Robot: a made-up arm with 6 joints. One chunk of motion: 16 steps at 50 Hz.
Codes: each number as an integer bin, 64 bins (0 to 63) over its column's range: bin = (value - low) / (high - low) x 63, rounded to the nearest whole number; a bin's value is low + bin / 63 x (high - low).
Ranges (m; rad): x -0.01..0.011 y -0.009..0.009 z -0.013..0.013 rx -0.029..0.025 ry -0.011..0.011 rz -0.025..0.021
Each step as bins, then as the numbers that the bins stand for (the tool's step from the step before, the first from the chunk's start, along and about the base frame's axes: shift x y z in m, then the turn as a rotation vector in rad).
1 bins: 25 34 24 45 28 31
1 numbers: -0.00167 0.00071 -0.00310 0.00957 -0.00122 -0.00237
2 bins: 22 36 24 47 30 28
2 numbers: -0.00267 0.00129 -0.00310 0.01129 -0.00052 -0.00456
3 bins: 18 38 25 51 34 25
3 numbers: -0.00400 0.00186 -0.00268 0.01471 0.00087 -0.00675
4 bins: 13 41 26 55 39 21
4 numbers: -0.00567 0.00271 -0.00227 0.01814 0.00262 -0.00967
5 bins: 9 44 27 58 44 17
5 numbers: -0.00700 0.00357 -0.00186 0.02071 0.00437 -0.01259
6 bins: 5 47 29 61 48 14
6 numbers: -0.00833 0.00443 -0.00103 0.02329 0.00576 -0.01478
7 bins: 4 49 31 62 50 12
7 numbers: -0.00867 0.00500 -0.00021 0.02414 0.00646 -0.01624
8 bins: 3 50 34 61 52 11
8 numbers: -0.00900 0.00529 0.00103 0.02329 0.00716 -0.01697
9 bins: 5 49 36 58 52 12
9 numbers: -0.00833 0.00500 0.00186 0.02071 0.00716 -0.01624
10 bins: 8 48 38 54 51 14
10 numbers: -0.00733 0.00471 0.00268 0.01729 0.00681 -0.01478
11 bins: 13 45 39 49 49 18
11 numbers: -0.00567 0.00386 0.00310 0.01300 0.00611 -0.01186
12 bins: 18 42 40 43 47 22
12 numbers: -0.00400 0.00300 0.00351 0.00786 0.00541 -0.00894
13 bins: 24 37 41 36 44 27
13 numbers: -0.00200 0.00157 0.00392 0.00186 0.00437 -0.00529
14 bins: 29 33 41 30 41 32
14 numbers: -0.00033 0.00043 0.00392 -0.00329 0.00332 -0.00163
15 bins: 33 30 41 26 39 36
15 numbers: 0.00100 -0.00043 0.00392 -0.00671 0.00262 0.00129
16 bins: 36 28 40 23 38 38
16 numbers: 0.00200 -0.00100 0.00351 -0.00929 0.00227 0.00275
